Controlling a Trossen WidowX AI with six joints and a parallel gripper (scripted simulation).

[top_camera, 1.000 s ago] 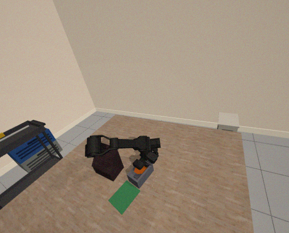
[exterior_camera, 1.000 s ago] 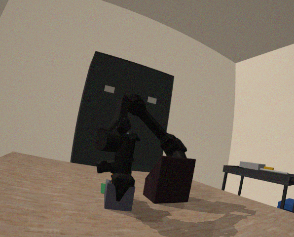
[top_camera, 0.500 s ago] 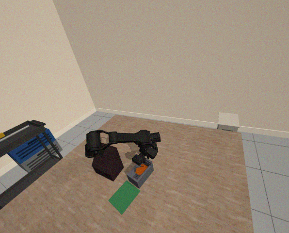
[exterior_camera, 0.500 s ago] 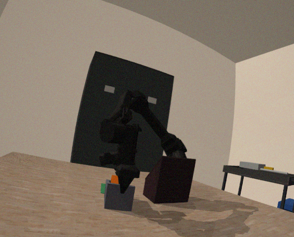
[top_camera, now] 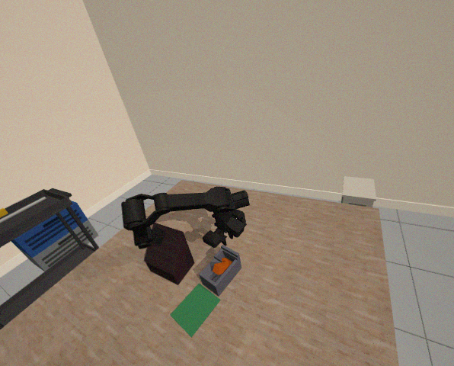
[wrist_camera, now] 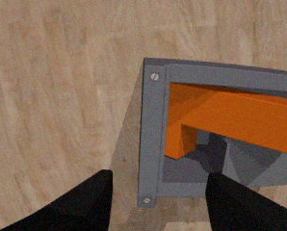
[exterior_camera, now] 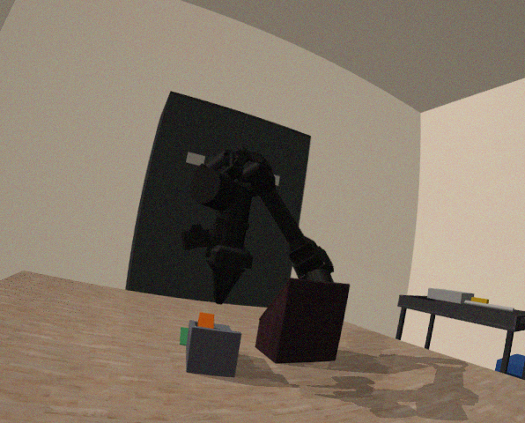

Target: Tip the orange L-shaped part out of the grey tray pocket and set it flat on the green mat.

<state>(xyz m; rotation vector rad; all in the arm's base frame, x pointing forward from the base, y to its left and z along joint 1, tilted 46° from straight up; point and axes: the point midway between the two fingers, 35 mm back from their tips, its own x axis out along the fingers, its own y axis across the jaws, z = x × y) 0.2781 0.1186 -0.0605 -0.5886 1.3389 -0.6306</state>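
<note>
My gripper tip is now 1 cm past the orange L-shaped part, 4 cm to the left of it and 10 cm above it. Also, from my gripper tip: green mat: 2 cm behind, 22 cm to the right, 16 cm below.
</note>
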